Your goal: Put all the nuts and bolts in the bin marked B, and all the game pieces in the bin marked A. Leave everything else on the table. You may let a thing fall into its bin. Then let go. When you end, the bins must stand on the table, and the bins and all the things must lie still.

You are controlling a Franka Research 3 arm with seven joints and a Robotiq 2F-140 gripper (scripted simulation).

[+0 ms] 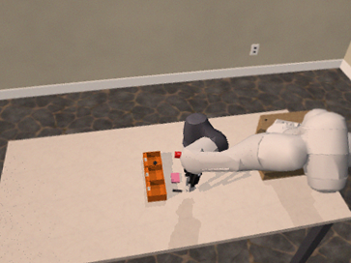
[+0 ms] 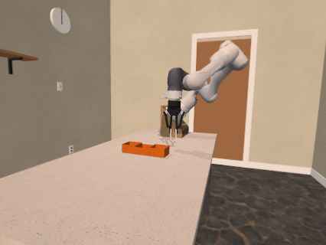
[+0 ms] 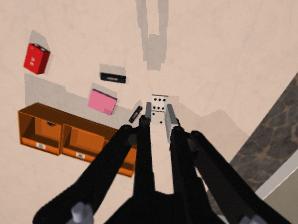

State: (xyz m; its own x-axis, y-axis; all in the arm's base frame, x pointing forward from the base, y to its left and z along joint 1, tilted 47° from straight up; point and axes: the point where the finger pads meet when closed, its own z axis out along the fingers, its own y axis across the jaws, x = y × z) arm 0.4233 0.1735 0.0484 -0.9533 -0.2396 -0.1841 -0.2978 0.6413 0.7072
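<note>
The white card is 30 mm below my hand. The rest, counted from my hand: pink square 100 mm to the right, 90 mm below, 50 mm ahead; then orange bin 150 mm ahead, 110 mm to the right, 70 mm below; then black bar 100 mm to the right, 90 mm below, 10 mm behind.
</note>
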